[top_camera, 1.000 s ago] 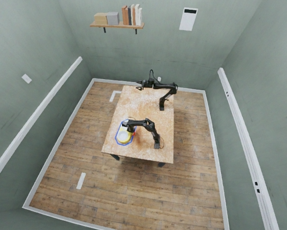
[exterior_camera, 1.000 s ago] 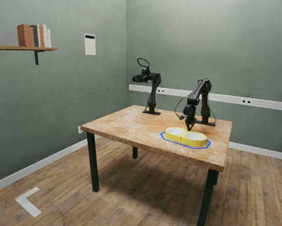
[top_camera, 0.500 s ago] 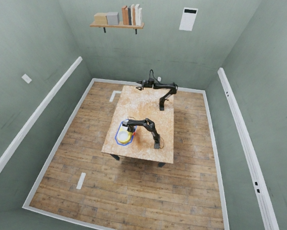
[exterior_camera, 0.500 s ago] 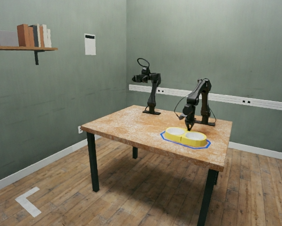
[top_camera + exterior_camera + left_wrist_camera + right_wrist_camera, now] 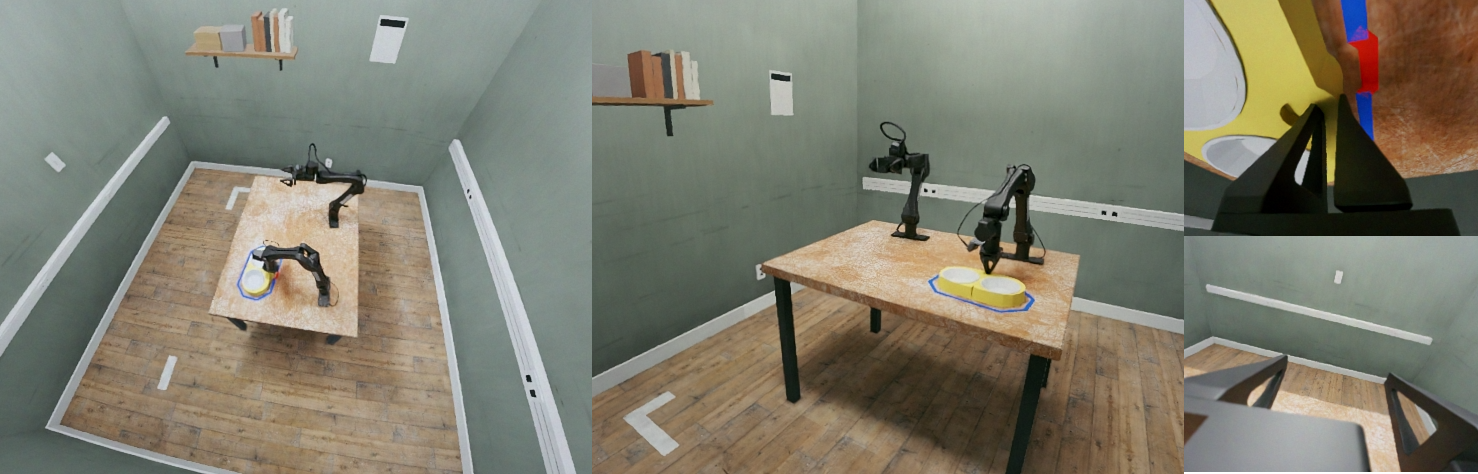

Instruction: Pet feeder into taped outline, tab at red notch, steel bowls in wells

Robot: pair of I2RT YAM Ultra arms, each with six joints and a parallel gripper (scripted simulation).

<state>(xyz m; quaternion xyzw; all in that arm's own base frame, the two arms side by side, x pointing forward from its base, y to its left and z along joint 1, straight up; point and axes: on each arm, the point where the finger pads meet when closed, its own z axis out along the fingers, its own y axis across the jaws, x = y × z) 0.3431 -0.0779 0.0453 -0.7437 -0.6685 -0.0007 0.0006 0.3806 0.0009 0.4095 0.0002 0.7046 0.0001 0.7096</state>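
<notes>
Right now my left hand is 8 cm short of the pet feeder and 2 cm above it. The rest, counted from my left hand: steel bowl (10 cm ahead, 7 cm to the left, 1 cm below); then taped outline (8 cm ahead, 4 cm below).
</notes>
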